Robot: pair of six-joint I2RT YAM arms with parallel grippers.
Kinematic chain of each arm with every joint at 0, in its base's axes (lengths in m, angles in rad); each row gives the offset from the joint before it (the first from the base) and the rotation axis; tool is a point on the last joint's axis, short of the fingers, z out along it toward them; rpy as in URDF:
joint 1: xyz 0 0 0.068 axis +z
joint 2: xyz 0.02 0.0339 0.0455 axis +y
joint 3: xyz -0.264 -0.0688 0 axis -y
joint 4: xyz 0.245 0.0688 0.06 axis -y
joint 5: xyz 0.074 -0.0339 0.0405 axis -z
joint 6: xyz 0.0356 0 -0.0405 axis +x
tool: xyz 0 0 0 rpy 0 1.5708 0
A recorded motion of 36 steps. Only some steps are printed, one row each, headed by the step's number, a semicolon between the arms.
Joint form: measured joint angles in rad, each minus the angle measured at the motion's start. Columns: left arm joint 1, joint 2, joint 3, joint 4, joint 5, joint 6; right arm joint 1, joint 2, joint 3, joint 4, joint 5, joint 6.
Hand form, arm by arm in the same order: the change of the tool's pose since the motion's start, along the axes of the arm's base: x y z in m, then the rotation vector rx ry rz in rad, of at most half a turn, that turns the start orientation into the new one. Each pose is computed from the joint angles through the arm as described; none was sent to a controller.
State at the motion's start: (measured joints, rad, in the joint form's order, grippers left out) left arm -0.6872 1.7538 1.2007 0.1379 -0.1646 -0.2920; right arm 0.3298 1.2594 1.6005 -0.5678 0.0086 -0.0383
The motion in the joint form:
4: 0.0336 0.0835 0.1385 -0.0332 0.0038 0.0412; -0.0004 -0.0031 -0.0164 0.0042 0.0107 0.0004
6: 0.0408 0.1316 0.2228 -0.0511 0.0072 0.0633; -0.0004 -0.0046 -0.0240 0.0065 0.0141 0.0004
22: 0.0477 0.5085 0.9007 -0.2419 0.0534 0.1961; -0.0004 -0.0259 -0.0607 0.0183 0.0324 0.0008
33: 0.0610 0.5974 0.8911 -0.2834 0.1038 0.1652; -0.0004 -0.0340 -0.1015 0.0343 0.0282 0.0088
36: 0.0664 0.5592 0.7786 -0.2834 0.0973 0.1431; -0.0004 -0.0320 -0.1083 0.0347 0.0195 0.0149
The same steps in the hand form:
4: 0.0292 -0.0053 0.0106 0.0187 -0.0341 0.0141; 0.0009 -0.0002 -0.0040 -0.0049 0.0079 -0.0109
6: 0.0430 -0.0119 0.0177 0.0246 -0.0575 0.0101; 0.0013 -0.0002 -0.0059 -0.0069 0.0113 -0.0142
22: 0.1210 -0.0681 0.0568 0.0547 -0.1986 -0.0675; -0.0017 -0.0019 -0.0113 -0.0117 0.0134 -0.0321
33: 0.1349 -0.0714 0.0017 0.0916 -0.0601 -0.0995; -0.0001 -0.0012 -0.0210 -0.0090 0.0318 -0.0299
36: 0.1271 -0.0619 -0.0174 0.1173 0.0113 -0.0828; 0.0010 -0.0005 -0.0236 -0.0042 0.0422 -0.0230

